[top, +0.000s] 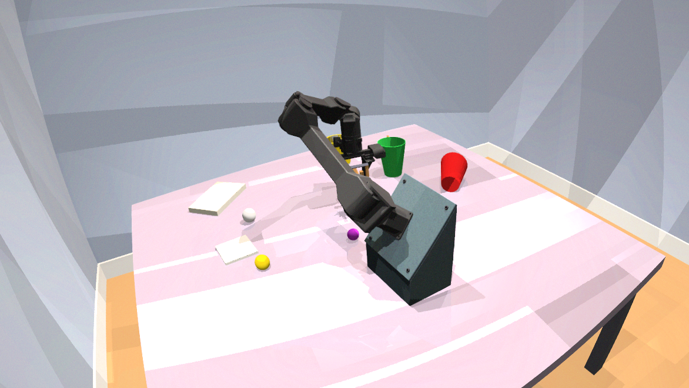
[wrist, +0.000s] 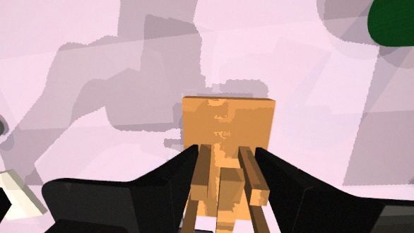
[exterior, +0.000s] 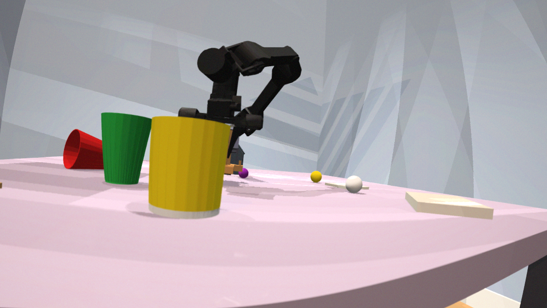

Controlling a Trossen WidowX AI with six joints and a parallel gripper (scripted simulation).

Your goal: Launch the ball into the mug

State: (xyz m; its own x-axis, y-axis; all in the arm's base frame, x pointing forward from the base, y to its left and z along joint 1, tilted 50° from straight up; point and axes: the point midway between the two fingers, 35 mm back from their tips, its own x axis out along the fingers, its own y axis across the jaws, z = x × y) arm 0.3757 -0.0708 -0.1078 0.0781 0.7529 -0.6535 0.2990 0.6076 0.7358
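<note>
Now: the magenta ball 18 cm behind my gripper tip, 13 cm to the left of it and 4 cm below it. Also, from my gripper tip: yellow mug: 26 cm ahead, 10 cm to the right, 3 cm below; then green cup: 6 cm ahead, 19 cm to the right, 3 cm below; then wooden catapult: 6 cm behind, 4 cm to the left, 2 cm above.
</note>
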